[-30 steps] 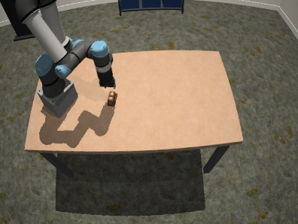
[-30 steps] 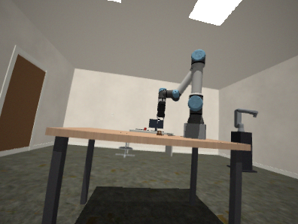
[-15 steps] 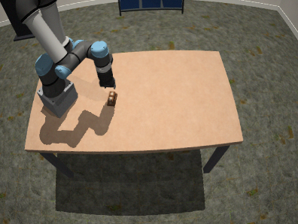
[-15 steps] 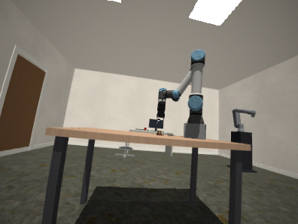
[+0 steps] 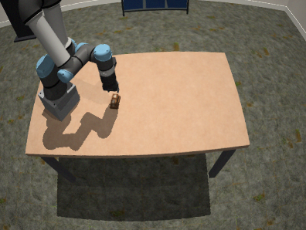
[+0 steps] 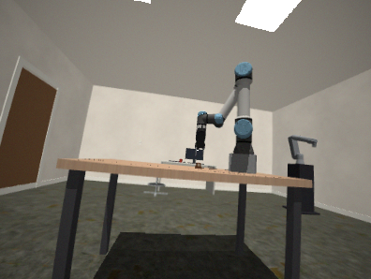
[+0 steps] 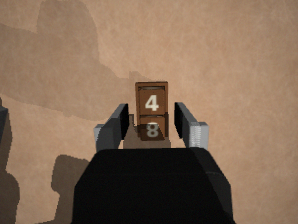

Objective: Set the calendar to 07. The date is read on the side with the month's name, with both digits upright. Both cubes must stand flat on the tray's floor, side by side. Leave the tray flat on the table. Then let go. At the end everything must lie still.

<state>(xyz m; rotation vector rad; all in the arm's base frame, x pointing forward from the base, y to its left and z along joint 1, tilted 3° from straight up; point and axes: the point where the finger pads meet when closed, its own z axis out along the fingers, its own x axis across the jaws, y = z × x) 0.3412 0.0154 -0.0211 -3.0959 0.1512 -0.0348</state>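
The brown calendar tray lies 2 cm to the right of my hand and 10 cm below it.
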